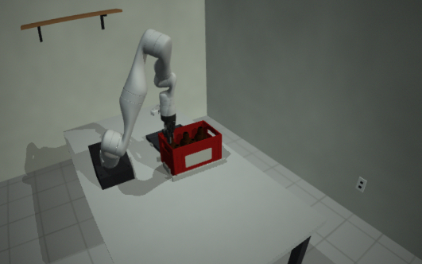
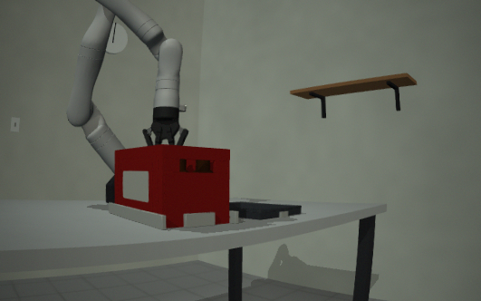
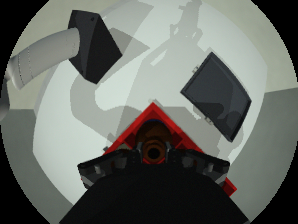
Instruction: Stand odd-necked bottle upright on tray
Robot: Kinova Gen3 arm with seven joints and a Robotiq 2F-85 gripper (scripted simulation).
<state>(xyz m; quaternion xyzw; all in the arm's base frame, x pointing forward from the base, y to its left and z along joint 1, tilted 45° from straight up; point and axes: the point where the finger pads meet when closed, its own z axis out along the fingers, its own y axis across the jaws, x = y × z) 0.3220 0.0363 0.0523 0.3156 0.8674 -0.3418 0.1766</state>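
The red crate lies 9 cm ahead of my hand, 4 cm to the right of it and 7 cm below it. From my hand the other things lie so: dark tray (8 cm ahead, 24 cm to the left, 14 cm below).
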